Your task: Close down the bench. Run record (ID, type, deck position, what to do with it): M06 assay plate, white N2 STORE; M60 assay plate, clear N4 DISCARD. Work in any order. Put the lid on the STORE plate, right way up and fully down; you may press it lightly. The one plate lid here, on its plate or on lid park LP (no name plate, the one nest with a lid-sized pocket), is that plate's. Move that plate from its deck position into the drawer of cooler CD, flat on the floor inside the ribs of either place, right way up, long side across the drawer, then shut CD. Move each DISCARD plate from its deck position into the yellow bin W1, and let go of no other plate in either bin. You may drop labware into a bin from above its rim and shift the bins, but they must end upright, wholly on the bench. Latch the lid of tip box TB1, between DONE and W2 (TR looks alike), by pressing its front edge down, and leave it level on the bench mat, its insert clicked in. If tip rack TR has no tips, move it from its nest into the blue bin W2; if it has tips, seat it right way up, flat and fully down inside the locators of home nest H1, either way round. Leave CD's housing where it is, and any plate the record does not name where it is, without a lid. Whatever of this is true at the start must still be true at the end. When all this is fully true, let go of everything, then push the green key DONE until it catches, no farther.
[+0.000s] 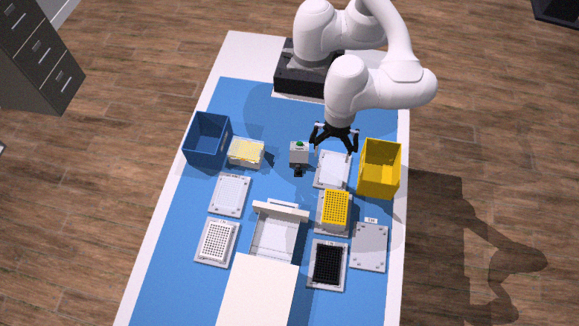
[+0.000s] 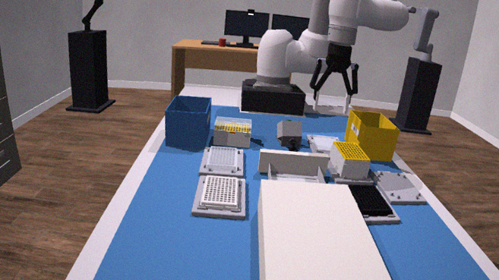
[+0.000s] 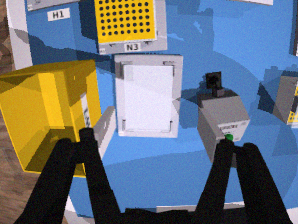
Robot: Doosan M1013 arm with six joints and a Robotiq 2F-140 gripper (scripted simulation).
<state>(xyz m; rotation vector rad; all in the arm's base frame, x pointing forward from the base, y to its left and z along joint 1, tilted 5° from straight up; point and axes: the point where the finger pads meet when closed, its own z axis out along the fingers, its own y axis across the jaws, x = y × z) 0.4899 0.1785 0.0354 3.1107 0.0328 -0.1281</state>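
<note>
My hand is 20 mm past the clear plate lid, 20 mm to the right of it and 150 mm above it. The rest, counted from my hand: green key DONE 70 mm behind, 130 mm to the right, 100 mm below; lid park nest 20 mm behind, 20 mm to the left, 160 mm below; tip rack TR 140 mm ahead, 50 mm to the left, 110 mm below.
</note>
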